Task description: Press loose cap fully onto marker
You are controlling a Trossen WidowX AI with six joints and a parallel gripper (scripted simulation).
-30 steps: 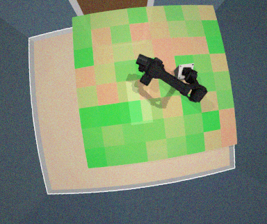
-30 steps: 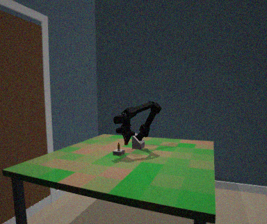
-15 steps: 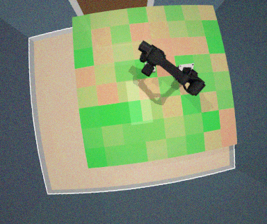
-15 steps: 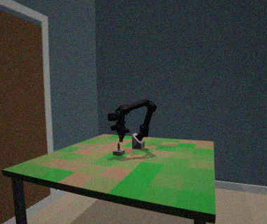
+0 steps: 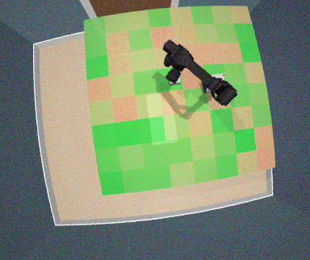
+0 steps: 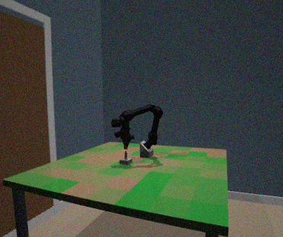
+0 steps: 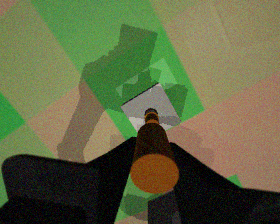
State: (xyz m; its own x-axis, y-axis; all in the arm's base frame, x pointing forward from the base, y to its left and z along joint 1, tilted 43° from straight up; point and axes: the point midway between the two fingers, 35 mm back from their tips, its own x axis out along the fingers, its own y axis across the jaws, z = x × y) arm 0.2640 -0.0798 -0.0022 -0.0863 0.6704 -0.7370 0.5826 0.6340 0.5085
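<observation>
Now: the holder block 110 mm below my gripper tip. Round my gripper tip: orange-brown cap (10 mm above).
</observation>
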